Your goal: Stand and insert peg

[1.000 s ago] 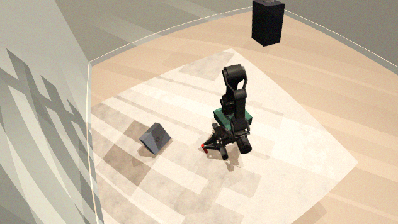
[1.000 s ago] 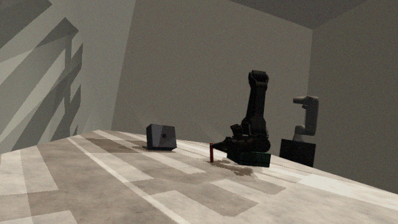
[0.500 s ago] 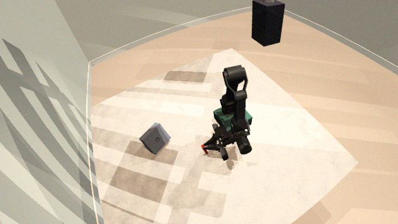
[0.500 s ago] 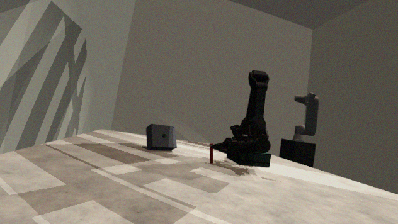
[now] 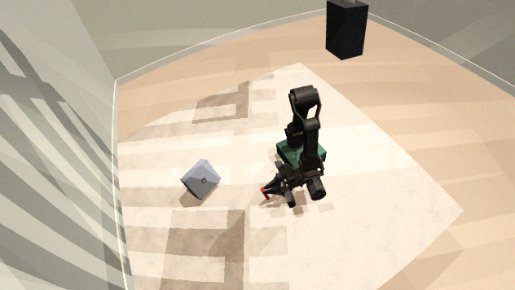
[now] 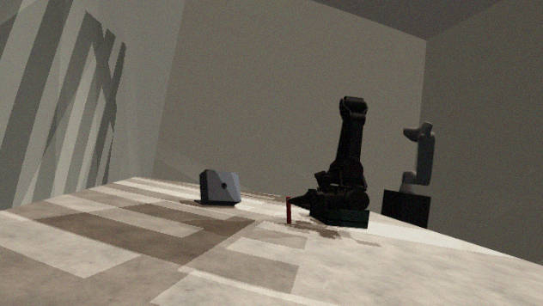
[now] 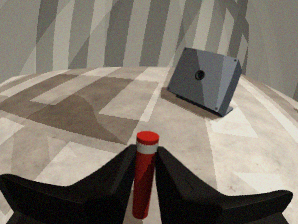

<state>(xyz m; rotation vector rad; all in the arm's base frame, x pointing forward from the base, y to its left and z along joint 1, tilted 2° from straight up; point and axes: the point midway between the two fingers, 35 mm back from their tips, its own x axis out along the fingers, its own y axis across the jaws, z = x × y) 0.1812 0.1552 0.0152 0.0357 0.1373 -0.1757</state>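
My gripper tip is now 10 mm above the red peg. Also, from my gripper tip: grey sloped panel (210 mm ahead, 160 mm to the right, 10 mm below).
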